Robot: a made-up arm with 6 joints.
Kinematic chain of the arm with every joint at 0, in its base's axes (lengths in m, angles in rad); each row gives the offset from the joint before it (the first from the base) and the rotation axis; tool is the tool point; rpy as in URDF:
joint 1: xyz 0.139 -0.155 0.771 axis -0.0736 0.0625 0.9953
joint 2: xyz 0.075 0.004 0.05 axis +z
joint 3: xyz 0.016 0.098 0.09 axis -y
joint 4: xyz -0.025 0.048 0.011 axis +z
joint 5: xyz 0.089 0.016 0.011 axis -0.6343 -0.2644 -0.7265
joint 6: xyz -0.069 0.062 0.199 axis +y
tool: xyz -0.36 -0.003 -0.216 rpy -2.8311 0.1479 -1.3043
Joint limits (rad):
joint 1: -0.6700..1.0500
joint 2: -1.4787..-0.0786
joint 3: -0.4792..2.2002
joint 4: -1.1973..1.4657
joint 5: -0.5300..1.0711
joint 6: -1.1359..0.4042
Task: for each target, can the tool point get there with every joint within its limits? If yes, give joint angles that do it. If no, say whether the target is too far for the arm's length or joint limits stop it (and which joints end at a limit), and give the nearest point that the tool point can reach.
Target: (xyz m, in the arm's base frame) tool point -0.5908 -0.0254 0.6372
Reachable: no: joint limits stop it (at a limit: joint 1, joint 2, joint 5, joint 6) | nearest point -0.3856 -0.0170 0.7156 | short by 0.220 m
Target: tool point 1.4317 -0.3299 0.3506
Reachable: no: too far | nearest point 0.7754 -0.2350 0.6778 | short by 0.739 m
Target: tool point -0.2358 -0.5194 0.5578
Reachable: no: joint limits stop it (at a limit: joint 1, joint 2, joint 5, joint 6) | nearest point -0.1470 -0.3586 0.6583 | short by 0.209 m
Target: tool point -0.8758 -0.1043 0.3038
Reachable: no: too far | nearest point -0.3430 -0.0423 0.6333 | short by 0.630 m
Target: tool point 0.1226 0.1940 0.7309
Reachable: yes | joints 0.6250 -0.9491 0.0220 -0.1704 0.1470 -0.4962
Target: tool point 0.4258 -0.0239 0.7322
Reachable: yes | joints 0.5386 -0.8763 1.1318 0.9119 0.4657 -0.8215
